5 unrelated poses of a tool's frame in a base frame.
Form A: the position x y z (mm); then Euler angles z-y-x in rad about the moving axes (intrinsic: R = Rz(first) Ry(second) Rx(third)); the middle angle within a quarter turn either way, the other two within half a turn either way.
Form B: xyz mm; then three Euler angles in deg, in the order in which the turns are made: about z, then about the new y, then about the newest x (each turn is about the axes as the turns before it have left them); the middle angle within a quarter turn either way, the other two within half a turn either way. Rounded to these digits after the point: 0 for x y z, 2 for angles.
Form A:
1: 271 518 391 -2.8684 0.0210 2.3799
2: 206 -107 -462 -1.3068 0.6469 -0.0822
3: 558 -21 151 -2.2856 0.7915 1.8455
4: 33 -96 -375 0.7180 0.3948 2.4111
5: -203 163 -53 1.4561 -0.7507 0.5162
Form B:
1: 271 518 391 -164.35 1.20 136.36
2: 206 -107 -462 -74.87 37.06 -4.71
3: 558 -21 151 -130.96 45.35 105.74
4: 33 -96 -375 41.14 22.62 138.15
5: -203 163 -53 83.43 -43.01 29.58
